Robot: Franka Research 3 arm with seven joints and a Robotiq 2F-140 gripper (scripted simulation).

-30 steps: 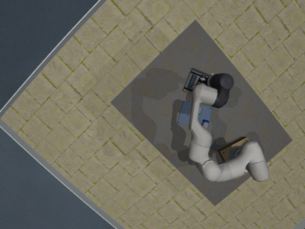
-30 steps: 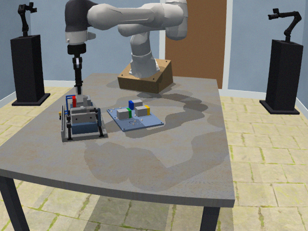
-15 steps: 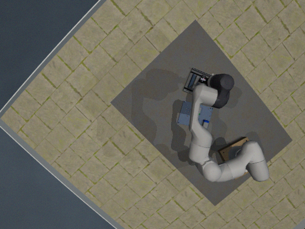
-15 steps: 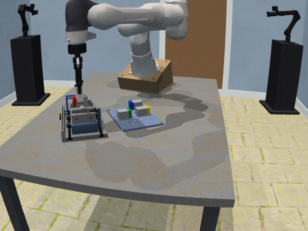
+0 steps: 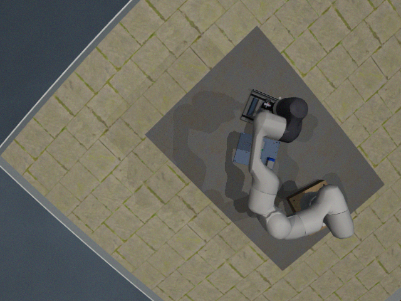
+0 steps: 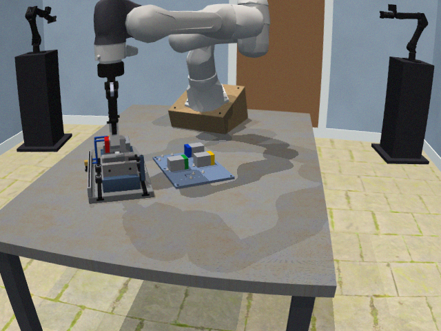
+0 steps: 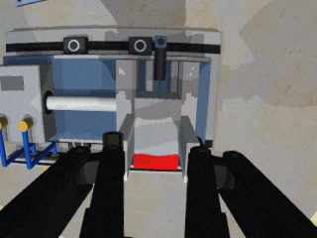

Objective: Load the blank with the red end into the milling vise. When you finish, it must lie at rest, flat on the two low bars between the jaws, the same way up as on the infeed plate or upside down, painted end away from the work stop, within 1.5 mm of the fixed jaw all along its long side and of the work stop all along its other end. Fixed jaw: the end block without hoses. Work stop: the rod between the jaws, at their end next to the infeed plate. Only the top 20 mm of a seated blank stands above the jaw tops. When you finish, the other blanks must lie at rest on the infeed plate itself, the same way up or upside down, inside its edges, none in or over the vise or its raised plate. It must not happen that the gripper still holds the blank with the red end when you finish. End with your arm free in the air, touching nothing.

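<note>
The work stop rod is 10 mm behind my hand, 50 mm to the left of it and 90 mm below it. From my hand the other things lie so: green blank (140 mm behind, 170 mm to the left, 150 mm below); hosed block (160 mm behind, 40 mm to the right, 100 mm below); red-ended blank (40 mm below).
</note>
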